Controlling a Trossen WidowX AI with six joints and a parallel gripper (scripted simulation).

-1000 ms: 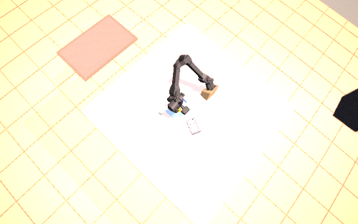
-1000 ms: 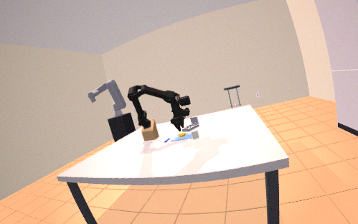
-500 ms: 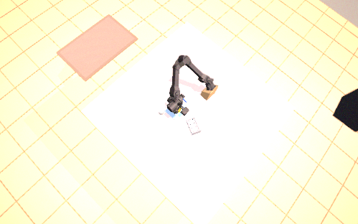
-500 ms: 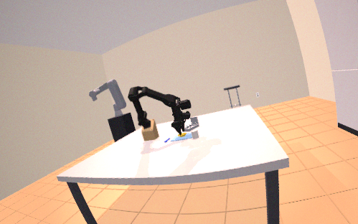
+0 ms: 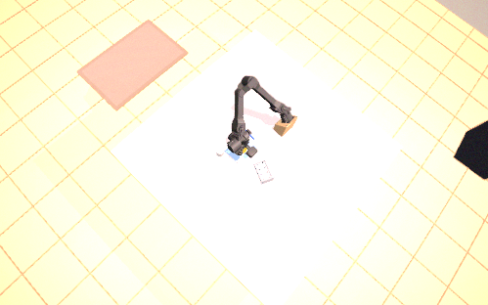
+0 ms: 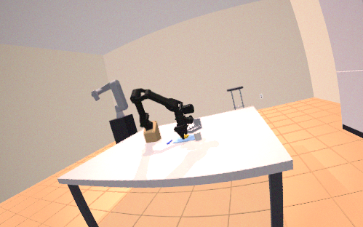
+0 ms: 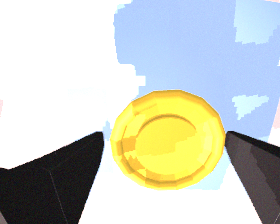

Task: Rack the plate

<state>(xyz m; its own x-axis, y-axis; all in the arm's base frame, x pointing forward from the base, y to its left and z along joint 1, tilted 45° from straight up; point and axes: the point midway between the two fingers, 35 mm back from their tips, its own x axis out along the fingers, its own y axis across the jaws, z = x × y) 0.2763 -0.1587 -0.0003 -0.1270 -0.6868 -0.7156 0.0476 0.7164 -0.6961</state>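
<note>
Now: gripper tip 1 cm below the yellow plate. From my gripper tip the other things lie so: white cup (10 cm ahead, 8 cm to the right, 2 cm above); wire dish rack (3 cm ahead, 19 cm to the left, 1 cm above); blue spoon (11 cm behind, 3 cm to the right, 1 cm below).
</note>
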